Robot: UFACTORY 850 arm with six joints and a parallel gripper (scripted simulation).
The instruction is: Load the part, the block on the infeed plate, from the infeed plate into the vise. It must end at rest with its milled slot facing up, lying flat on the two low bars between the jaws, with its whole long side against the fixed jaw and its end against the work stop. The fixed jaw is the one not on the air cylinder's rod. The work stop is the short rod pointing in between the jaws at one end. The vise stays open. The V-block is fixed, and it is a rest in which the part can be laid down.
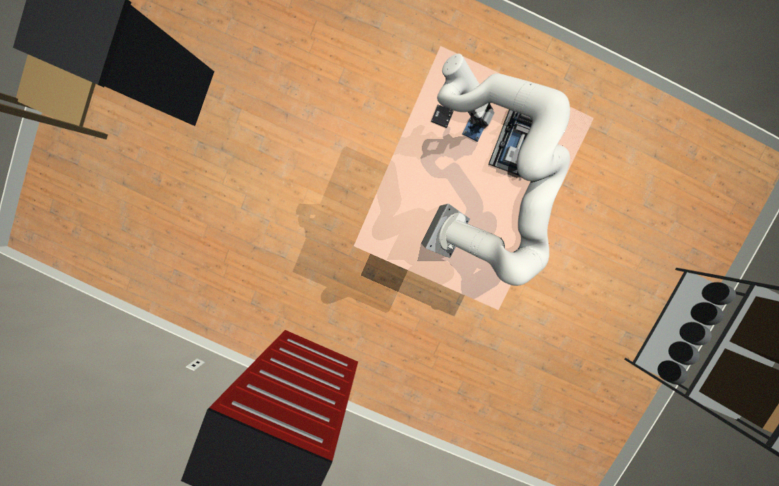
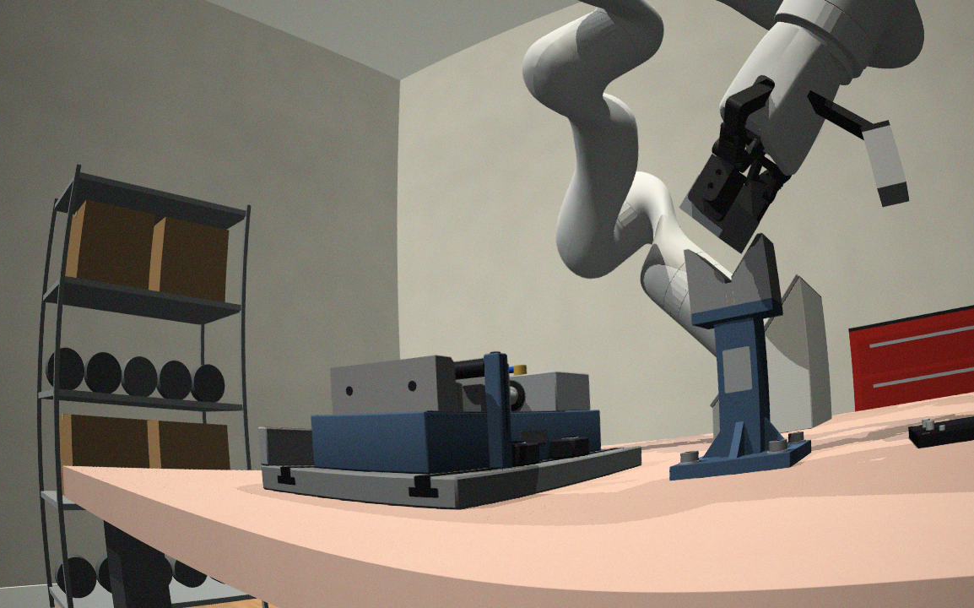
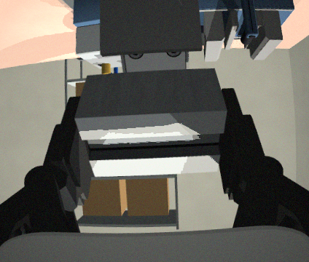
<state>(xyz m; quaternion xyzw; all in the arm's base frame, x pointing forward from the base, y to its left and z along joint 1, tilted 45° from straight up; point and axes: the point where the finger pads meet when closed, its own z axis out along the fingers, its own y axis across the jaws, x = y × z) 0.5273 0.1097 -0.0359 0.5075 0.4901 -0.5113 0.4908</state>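
My hand is right at the part. From my hand the other things lie so: cylinder rod (23 cm to the right, 12 cm below, 1 cm ahead); then black infeed plate (19 cm below, 17 cm to the left); then work stop rod (18 cm to the right, 10 cm below, 10 cm ahead).
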